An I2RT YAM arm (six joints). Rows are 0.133 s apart.
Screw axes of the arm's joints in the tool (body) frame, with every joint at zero. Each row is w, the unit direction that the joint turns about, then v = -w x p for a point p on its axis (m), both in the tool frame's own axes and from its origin. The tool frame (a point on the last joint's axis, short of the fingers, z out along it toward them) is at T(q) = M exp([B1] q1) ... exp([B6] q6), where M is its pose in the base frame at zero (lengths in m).
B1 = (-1, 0, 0, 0.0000, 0.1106, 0.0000)
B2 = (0, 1, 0, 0.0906, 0.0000, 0.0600)
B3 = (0, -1, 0, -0.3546, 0.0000, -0.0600)
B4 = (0, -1, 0, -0.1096, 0.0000, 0.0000)
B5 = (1, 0, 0, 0.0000, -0.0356, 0.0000)
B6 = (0, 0, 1, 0.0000, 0.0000, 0.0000)
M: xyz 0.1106 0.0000 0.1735 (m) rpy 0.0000 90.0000 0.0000 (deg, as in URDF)
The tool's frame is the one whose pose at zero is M.
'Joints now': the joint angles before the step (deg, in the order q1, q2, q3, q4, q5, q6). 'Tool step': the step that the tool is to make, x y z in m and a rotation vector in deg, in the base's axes. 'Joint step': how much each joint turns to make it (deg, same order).
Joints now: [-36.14, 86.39, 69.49, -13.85, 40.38, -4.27]
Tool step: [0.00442, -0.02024, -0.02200, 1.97, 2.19, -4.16]
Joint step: [-2.08, 4.90, 1.08, -0.28, 1.62, 1.78]
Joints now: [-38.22, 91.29, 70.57, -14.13, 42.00, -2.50]
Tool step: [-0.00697, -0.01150, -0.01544, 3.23, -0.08, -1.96]
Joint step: [-2.25, 1.61, -0.60, -1.41, -1.75, 2.49]
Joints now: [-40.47, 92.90, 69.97, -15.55, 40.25, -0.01]
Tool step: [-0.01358, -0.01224, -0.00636, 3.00, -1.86, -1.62]
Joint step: [-3.15, 0.22, -0.41, -1.36, -3.39, 2.19]
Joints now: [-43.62, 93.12, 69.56, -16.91, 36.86, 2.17]
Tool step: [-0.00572, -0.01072, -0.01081, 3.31, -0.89, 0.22]
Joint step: [-2.14, 1.53, 0.02, -0.65, -3.74, 0.81]
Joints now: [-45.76, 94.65, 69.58, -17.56, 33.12, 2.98]
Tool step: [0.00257, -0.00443, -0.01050, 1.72, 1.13, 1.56]
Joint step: [-0.33, 1.75, 0.00, 0.37, -1.64, -1.20]
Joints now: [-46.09, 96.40, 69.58, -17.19, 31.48, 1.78]
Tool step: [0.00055, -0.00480, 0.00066, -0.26, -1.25, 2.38]
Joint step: [-0.67, 0.28, 0.00, 2.24, -2.73, -1.80]
